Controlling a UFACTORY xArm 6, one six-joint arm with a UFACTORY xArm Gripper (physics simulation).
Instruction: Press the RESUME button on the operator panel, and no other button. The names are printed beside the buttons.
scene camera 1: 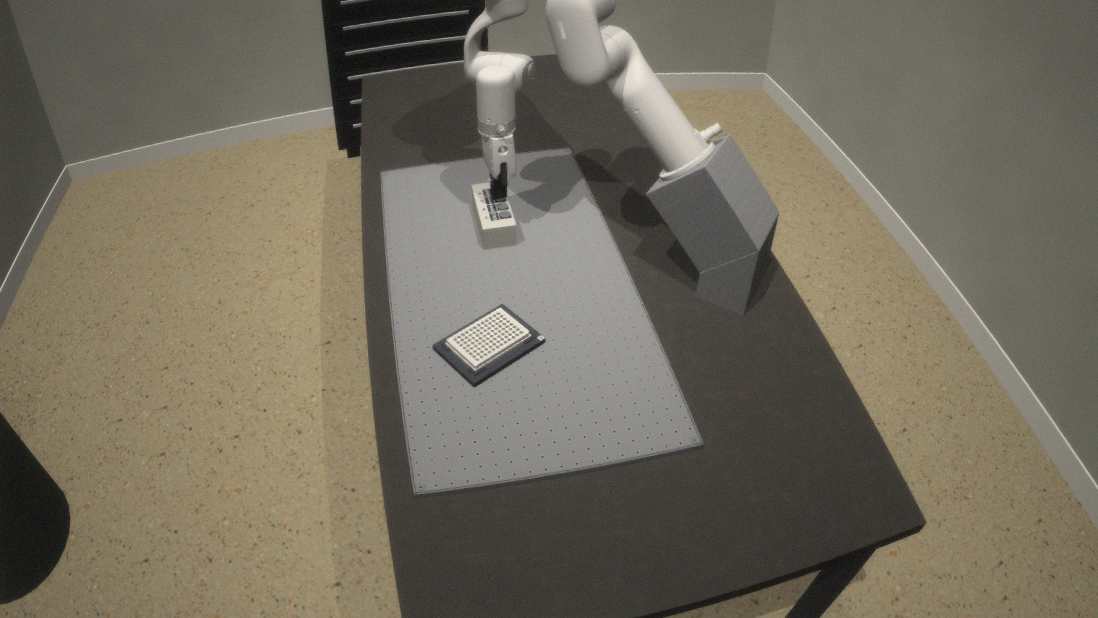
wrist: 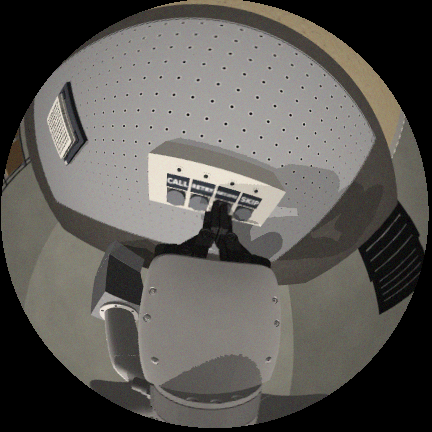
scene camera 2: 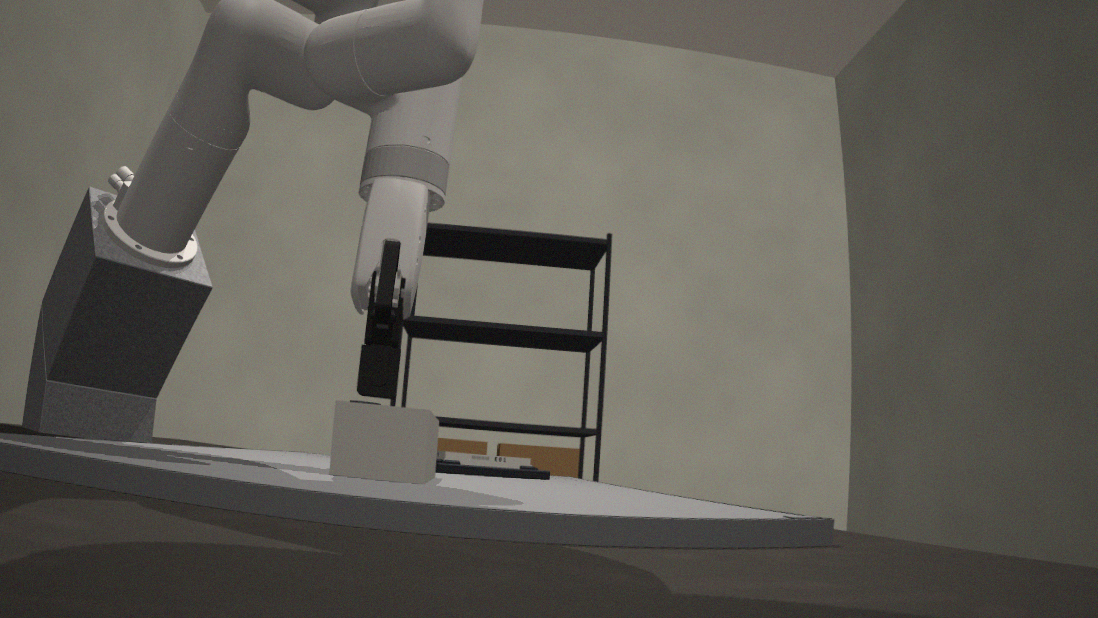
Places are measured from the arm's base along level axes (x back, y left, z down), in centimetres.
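Where they show: gripper, fingertip midpoint: (scene camera 1: pixel 498 196) (wrist: pixel 217 210) (scene camera 2: pixel 376 396); arm's base, link origin: (scene camera 1: pixel 688 162) (wrist: pixel 118 313) (scene camera 2: pixel 148 235).
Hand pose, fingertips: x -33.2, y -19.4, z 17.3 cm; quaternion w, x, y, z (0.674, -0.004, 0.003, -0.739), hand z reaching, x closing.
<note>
Each offset is from my fingertips to the top centre of the thing. "spot": to the spot under its first point. Level surfaces: height alone.
The operator panel @(dz +0.8, dx -1.5, dy +0.9 cm) (scene camera 1: pixel 499 236) (scene camera 2: pixel 382 441) (wrist: pixel 157 175) is a cream box with a row of round grey buttons and dark labels. In the wrist view the CALL button @(dz +0.8, dx +0.4, dy +5.4 cm) (wrist: pixel 176 197), the RETRY button @(dz +0.8, dx +0.3, dy +2.4 cm) (wrist: pixel 199 202) and the SKIP button @(dz +0.8, dx +0.3, dy -3.6 cm) (wrist: pixel 243 214) show. The label between RETRY and SKIP @(spot: dz +1.0, dx -2.1, dy -0.6 cm) (wrist: pixel 227 193) is small and partly covered, and looks like RESUME. My gripper (scene camera 1: pixel 499 196) (scene camera 2: pixel 378 394) (wrist: pixel 217 210) is shut and empty, pointing down. Its fingertips cover the button under that label. In scene camera 2 a thin gap shows between fingertips and panel top; contact with the button cannot be seen.
The panel stands on a grey perforated board @(dz +6.3 cm) (scene camera 1: pixel 553 307) (wrist: pixel 175 80) on the dark table @(dz +7.7 cm) (scene camera 1: pixel 653 529). A white well plate @(dz +3.7, dx -8.2, dy +36.2 cm) (scene camera 1: pixel 487 337) (wrist: pixel 60 127) lies on a dark holder at the board's other end. The grey arm base (scene camera 1: pixel 714 207) stands beside the board. A black drawer cabinet (scene camera 1: pixel 407 52) is behind the table.
</note>
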